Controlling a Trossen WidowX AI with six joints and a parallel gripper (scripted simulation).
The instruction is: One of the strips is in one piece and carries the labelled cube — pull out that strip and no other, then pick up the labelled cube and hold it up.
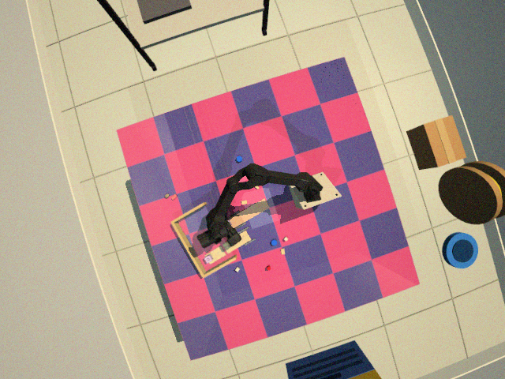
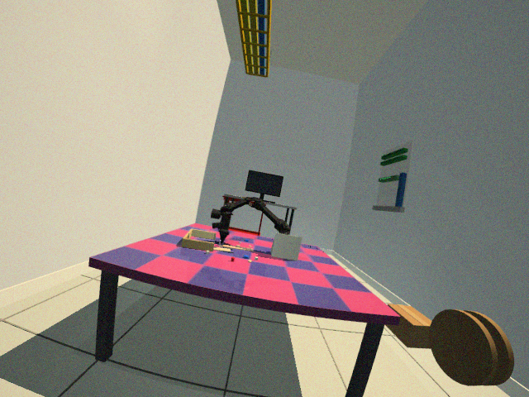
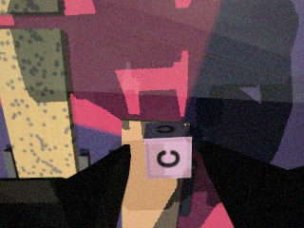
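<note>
My gripper tip is now 11 cm past the strip, 3 cm to the left of it and 2 cm above it. The rest, counted from my gripper tip: red piece: 27 cm to the left, 16 cm behind, 1 cm below.
</note>
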